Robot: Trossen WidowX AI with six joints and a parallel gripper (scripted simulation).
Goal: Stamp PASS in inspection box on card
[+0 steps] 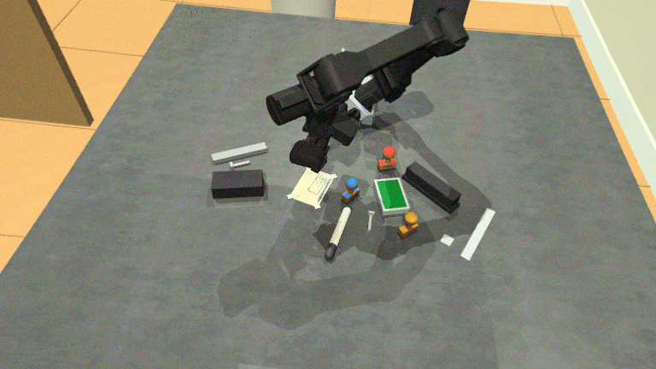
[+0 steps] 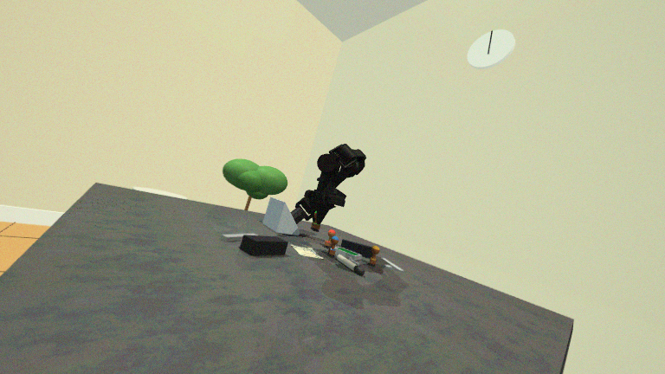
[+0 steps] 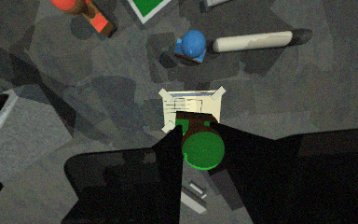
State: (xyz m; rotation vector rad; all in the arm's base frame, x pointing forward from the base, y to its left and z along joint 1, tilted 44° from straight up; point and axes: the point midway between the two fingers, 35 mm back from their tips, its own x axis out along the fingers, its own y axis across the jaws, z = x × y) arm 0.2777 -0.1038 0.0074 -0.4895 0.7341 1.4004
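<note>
The cream card lies 10 mm to the right of my gripper tip and 90 mm below it. Round my gripper tip: blue-knobbed stamp 20 mm ahead, 80 mm to the left, 70 mm below; then white marker 140 mm ahead, 60 mm to the left, 80 mm below; then green-knobbed stamp right at my gripper tip.
</note>
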